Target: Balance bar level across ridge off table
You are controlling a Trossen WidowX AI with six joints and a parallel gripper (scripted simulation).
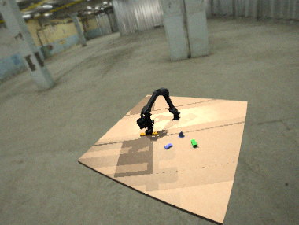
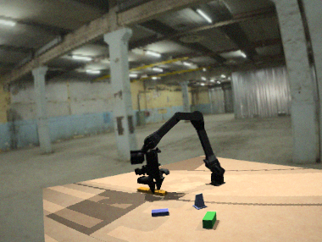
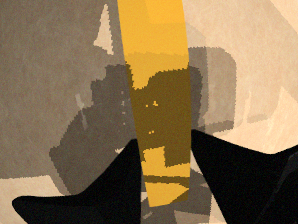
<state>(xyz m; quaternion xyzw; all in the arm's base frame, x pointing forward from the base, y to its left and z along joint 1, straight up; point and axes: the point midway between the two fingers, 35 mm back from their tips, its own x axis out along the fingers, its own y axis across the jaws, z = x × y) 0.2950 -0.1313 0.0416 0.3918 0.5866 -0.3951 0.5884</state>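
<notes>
Right now the green block is 43 cm to the left of my gripper tip, 2 cm ahead of it and 1 cm above it. From my gripper tip the other things lie so: blue block: 23 cm to the left, 11 cm ahead; then orange bar: 3 cm to the right, 1 cm ahead.
</notes>
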